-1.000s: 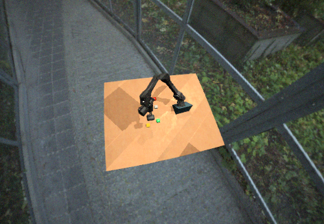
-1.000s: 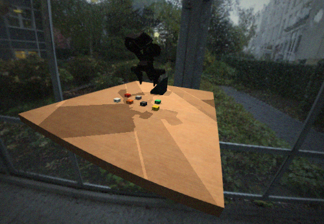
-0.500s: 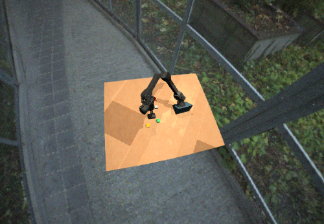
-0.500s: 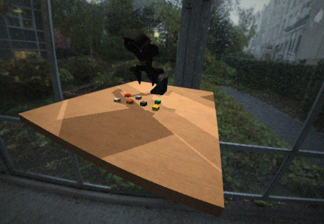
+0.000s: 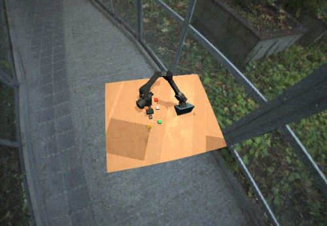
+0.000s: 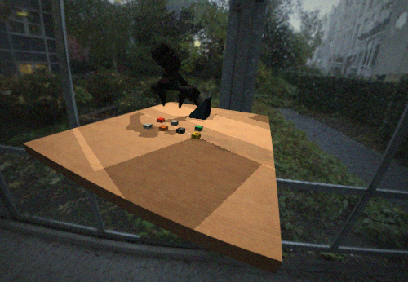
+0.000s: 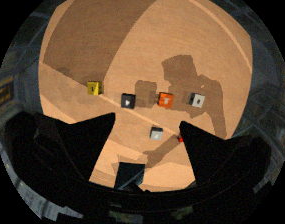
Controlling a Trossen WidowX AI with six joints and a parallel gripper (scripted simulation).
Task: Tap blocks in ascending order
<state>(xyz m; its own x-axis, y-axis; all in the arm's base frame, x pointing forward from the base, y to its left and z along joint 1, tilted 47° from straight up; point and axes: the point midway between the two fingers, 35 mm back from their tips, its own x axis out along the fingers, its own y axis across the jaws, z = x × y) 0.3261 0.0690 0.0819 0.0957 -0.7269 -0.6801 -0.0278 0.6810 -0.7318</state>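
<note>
Right now the green block is 90 mm behind my gripper tip, 100 mm to the left of it and 110 mm below it. Also, from my gripper tip: black block 20 mm behind, 40 mm to the left, 110 mm below; then grey block 100 mm behind, 50 mm to the right, 110 mm below; then orange block 50 mm to the right, 110 mm below.
</note>
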